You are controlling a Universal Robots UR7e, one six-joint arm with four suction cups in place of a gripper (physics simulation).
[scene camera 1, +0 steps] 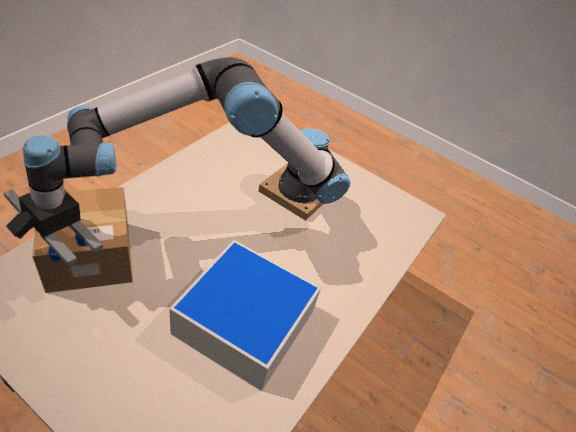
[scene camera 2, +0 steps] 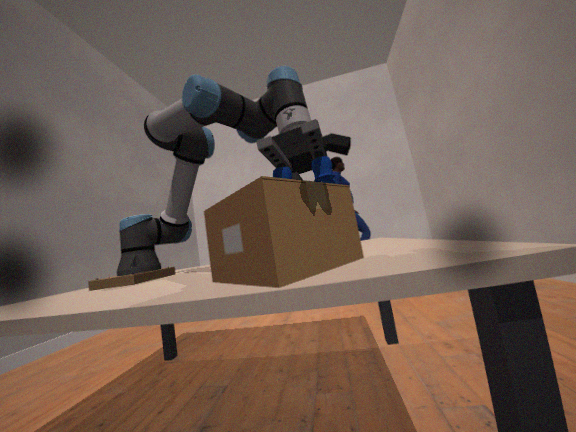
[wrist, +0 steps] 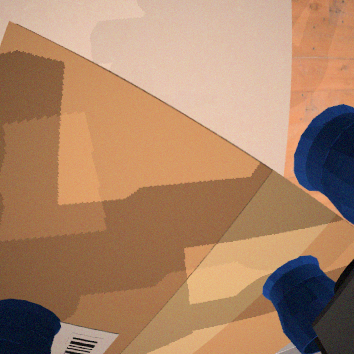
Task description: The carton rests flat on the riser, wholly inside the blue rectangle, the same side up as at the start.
My suction head (wrist: 298, 289) is stuck to a brown carton (scene camera 2: 273, 232), which still rests on the table. On the table rests a grey riser with blue rectangle (scene camera 1: 244, 312).
The brown carton shows as well in scene camera 1 (scene camera 1: 103, 212) and in the wrist view (wrist: 132, 220). Scene camera 2 misses the grey riser with blue rectangle, which is hidden by the brown carton. The wrist view misses the grey riser with blue rectangle: it is out of frame.
